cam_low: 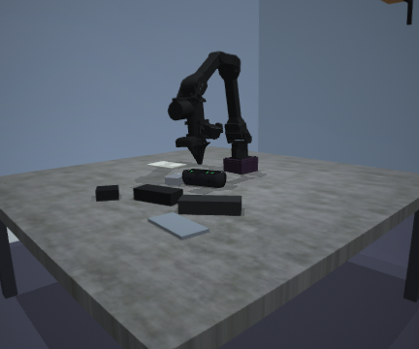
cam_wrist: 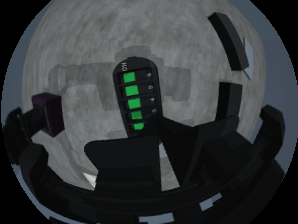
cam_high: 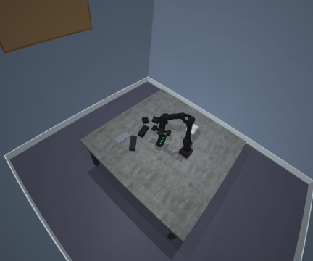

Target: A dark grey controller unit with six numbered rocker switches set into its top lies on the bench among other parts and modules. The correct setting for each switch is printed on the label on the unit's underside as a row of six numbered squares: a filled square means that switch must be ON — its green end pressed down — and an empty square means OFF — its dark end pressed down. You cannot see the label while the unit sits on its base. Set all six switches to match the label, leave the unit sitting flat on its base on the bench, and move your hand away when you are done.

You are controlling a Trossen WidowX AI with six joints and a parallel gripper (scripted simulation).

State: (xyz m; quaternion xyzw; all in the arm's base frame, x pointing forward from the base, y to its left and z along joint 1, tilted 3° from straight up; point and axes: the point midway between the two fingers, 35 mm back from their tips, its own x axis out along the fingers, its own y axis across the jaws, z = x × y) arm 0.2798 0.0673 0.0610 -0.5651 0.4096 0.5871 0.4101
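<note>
Now: gripper tip 2 cm short of the grey block, 10 cm to the left of it and 6 cm above it. The rest, counted from my gripper tip: white sheet: 16 cm behind, 40 cm to the right, 7 cm below; flat grey plate: 30 cm ahead, 24 cm to the left, 7 cm below; black cube: 29 cm ahead, 10 cm to the right, 6 cm below.
</note>
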